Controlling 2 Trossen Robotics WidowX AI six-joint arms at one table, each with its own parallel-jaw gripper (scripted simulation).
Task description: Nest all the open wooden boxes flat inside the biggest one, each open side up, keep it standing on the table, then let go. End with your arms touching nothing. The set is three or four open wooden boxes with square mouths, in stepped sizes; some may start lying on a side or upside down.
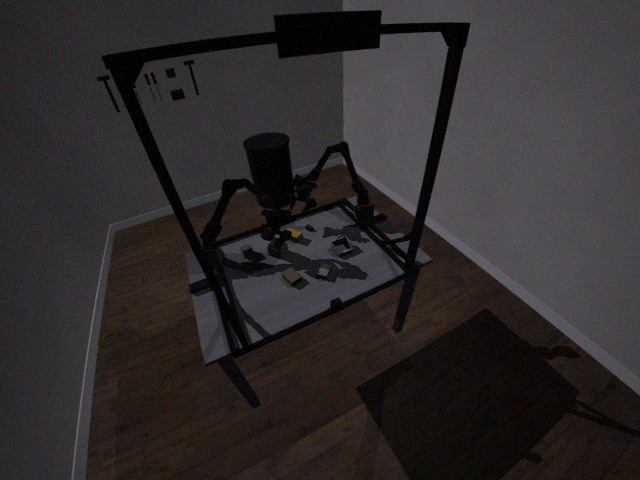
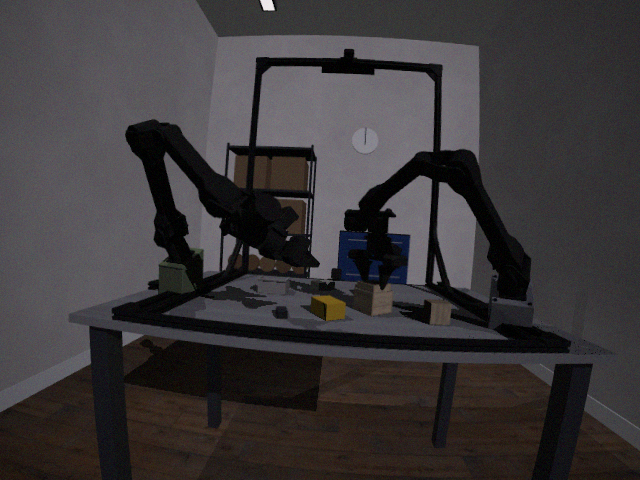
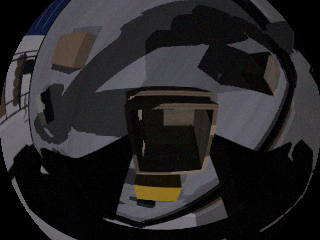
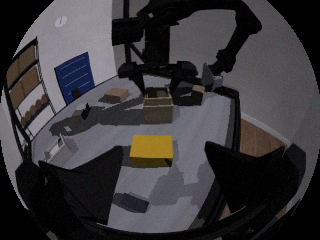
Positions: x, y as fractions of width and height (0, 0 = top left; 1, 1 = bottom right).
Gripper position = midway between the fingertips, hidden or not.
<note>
I see my left gripper (image 2: 0.58, 0.60), my right gripper (image 2: 0.48, 0.55), a yellow block (image 2: 0.51, 0.64), a wooden box (image 3: 0.83, 0.33), a brown block (image 3: 0.23, 0.21) and a wooden box (image 3: 0.53, 0.56).
The yellow block is seen too in image 4 (image 4: 0.46, 0.63). My left gripper also shows in image 3 (image 3: 0.54, 0.58) and in image 4 (image 4: 0.49, 0.40). My right gripper is seen too in image 4 (image 4: 0.51, 0.62).
</note>
